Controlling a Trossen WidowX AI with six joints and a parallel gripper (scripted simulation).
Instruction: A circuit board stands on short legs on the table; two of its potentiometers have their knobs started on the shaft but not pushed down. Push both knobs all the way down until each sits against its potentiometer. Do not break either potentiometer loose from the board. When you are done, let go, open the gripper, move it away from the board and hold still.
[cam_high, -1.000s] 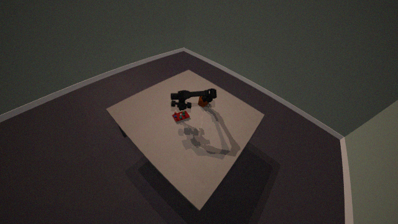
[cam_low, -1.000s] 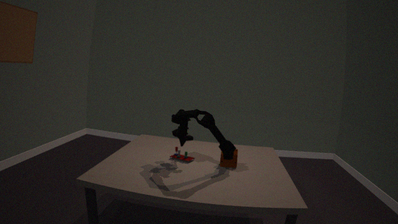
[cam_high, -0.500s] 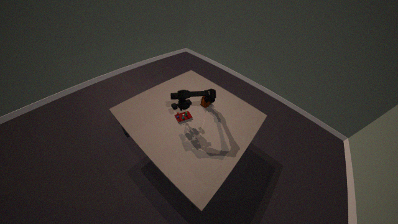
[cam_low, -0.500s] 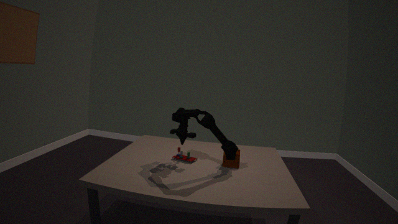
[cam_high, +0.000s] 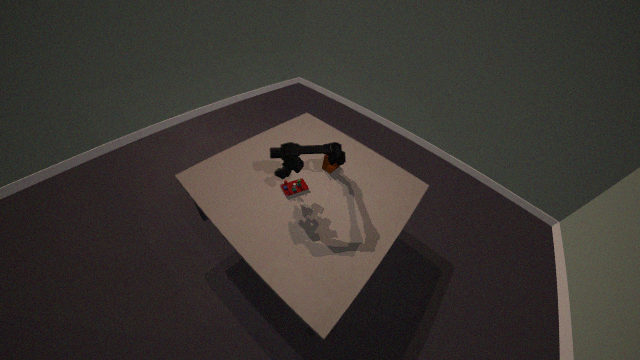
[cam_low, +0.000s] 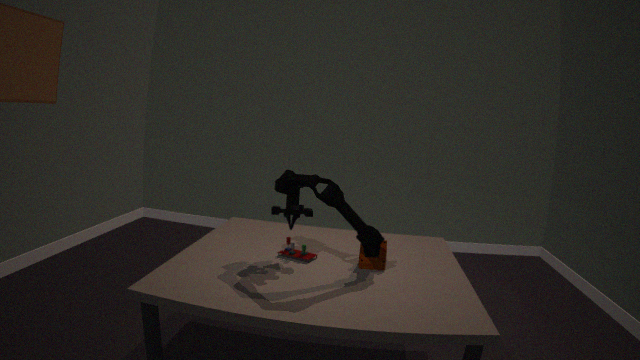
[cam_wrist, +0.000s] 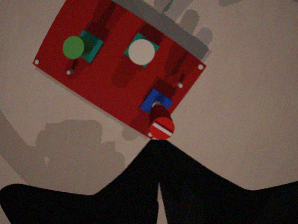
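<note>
Right now my gripper tip is 50 mm above the red knob, 10 mm to the left of it and 10 mm short of it. From my gripper tip the other things lie so: green knob: 70 mm below, 70 mm behind, 40 mm to the left.
</note>
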